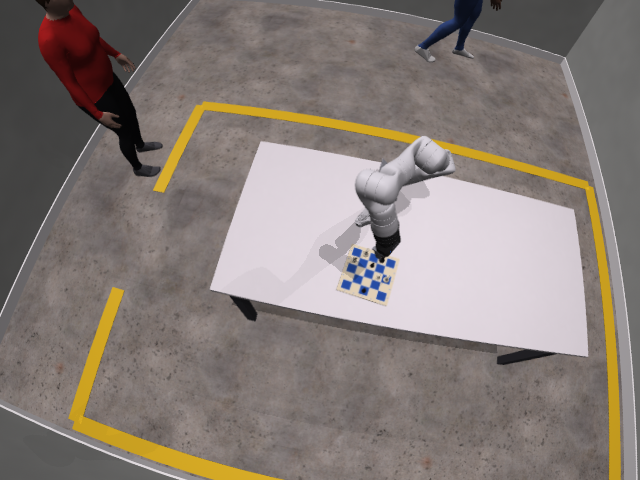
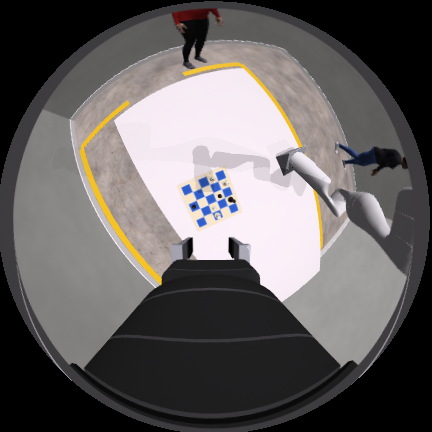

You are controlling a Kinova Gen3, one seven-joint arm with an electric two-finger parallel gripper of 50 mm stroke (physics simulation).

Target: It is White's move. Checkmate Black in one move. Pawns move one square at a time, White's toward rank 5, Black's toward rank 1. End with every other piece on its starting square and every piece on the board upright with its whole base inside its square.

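Seen in the pictures: gripper, fingertip midpoint: [image 1: 384,251] [image 2: 210,244]; arm's base, origin of the base link: [image 2: 294,159].
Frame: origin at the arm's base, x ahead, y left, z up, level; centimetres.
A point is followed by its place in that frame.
Note:
The blue-and-cream board [image 1: 372,293] {y 0.6, x 52.4, z -6.2 cm} [image 2: 190,198] {y -6.5, x 51.4, z -6.2 cm} lies on the table. A large black piece [image 1: 382,259] {y 2.4, x 37.7, z -3.9 cm} [image 2: 231,200] {y 2.2, x 37.7, z -1.7 cm} and a small black piece [image 1: 372,265] {y -1.3, x 40.7, z -5.1 cm} [image 2: 219,196] {y -1.4, x 40.9, z -3.2 cm} stand near its back edge. Another black piece [image 1: 363,290] {y -3.4, x 52.2, z -5.0 cm} [image 2: 194,206] {y -3.1, x 51.5, z -4.0 cm} stands at the front. Two pale pieces stand at the back left: one [image 1: 366,253] {y -4.7, x 36.3, z -3.9 cm} [image 2: 224,183] {y -4.8, x 36.4, z -3.9 cm} and another [image 1: 354,259] {y -9.3, x 40.1, z -3.6 cm} [image 2: 211,179] {y -8.8, x 40.0, z -5.1 cm}. A small pale piece [image 1: 378,277] {y 2.0, x 45.4, z -5.3 cm} [image 2: 214,207] {y 1.6, x 44.9, z -4.0 cm} stands beside a larger pale one [image 1: 386,279] {y 5.3, x 45.9, z -4.4 cm} [image 2: 217,215] {y 5.3, x 45.5, z -4.3 cm} at the right. Piece types are too small to tell. My gripper [image 1: 381,256] {y -2.3, x 49.3, z 30.2 cm} [image 2: 210,244] {y -2.3, x 49.3, z 30.2 cm} is open and empty, above the board's back edge.
The white table [image 1: 475,258] {y 46.4, x 27.3, z -6.8 cm} [image 2: 200,110] {y -40.1, x 27.2, z -6.8 cm} bears the board and the arm's base [image 2: 287,159] {y -1.6, x 5.7, z 1.2 cm}. Yellow floor lines [image 1: 310,119] [image 2: 102,212] surround the table. A person in red [image 1: 80,56] [image 2: 194,32] stands beyond the table's left end; a person in blue trousers [image 1: 448,28] [image 2: 364,154] is behind it.

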